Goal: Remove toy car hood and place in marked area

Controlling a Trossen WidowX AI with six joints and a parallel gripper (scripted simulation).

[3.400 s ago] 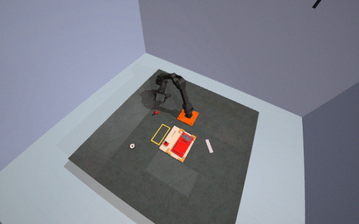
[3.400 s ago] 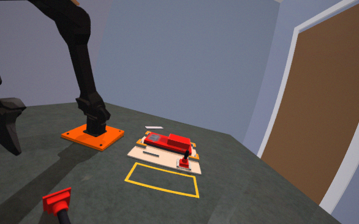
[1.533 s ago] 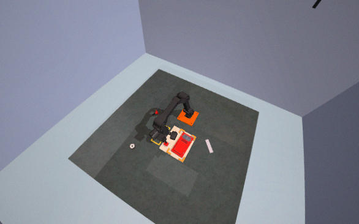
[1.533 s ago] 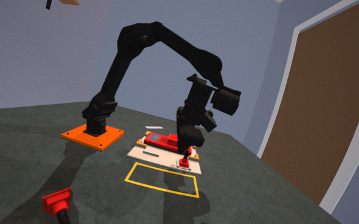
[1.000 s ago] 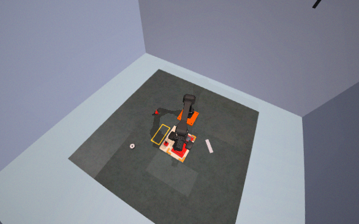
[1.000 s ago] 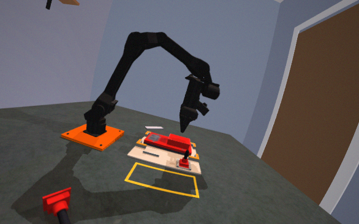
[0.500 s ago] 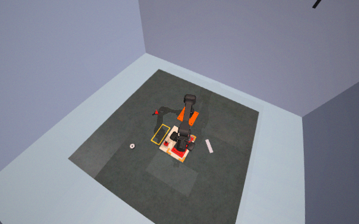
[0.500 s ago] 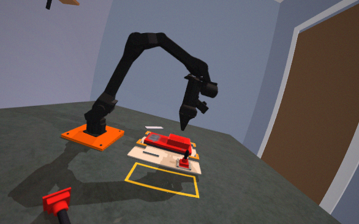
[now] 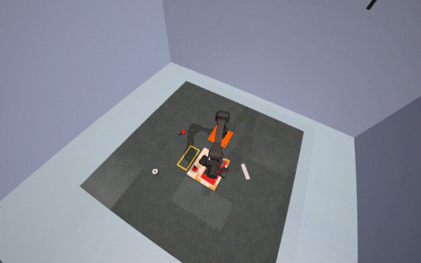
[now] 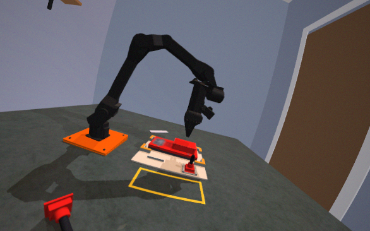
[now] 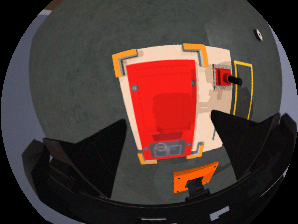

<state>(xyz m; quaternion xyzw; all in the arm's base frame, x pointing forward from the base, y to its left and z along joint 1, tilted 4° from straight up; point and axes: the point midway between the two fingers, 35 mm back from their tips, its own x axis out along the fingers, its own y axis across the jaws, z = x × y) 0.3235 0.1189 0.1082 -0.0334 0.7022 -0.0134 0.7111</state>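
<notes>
The hood lies 5 cm below my gripper tip. Round my gripper tip: white wheel 34 cm to the right, 21 cm ahead, 8 cm below; then white strip 20 cm to the left, 16 cm behind, 9 cm below.
</notes>
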